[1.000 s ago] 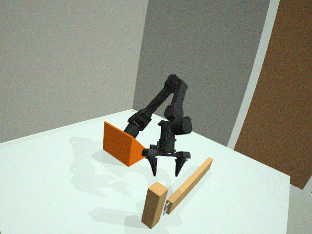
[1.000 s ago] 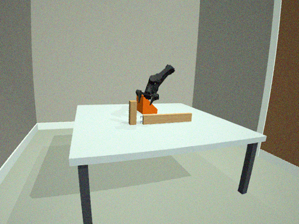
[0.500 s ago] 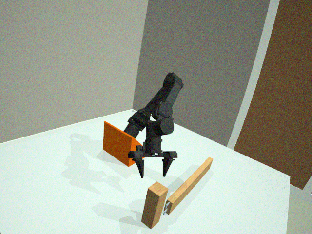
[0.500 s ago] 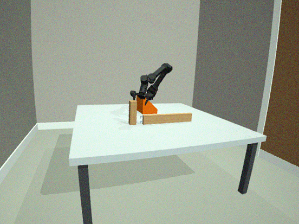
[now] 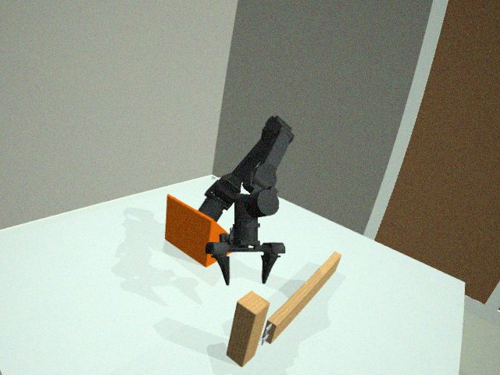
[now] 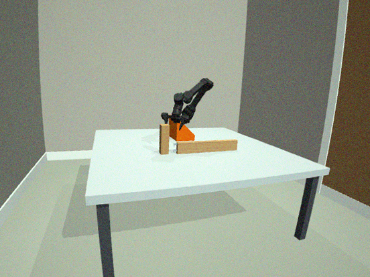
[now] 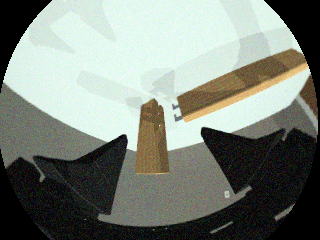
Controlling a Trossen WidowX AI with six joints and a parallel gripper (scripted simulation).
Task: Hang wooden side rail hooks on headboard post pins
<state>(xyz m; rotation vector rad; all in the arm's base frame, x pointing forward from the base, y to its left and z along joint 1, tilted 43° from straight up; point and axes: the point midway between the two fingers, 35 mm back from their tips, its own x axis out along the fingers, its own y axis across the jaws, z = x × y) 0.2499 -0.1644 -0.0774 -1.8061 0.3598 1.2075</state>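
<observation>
Right now my gripper tip is 60 mm short of the wooden headboard post, 80 mm to the left of it and 50 mm above it.
</observation>
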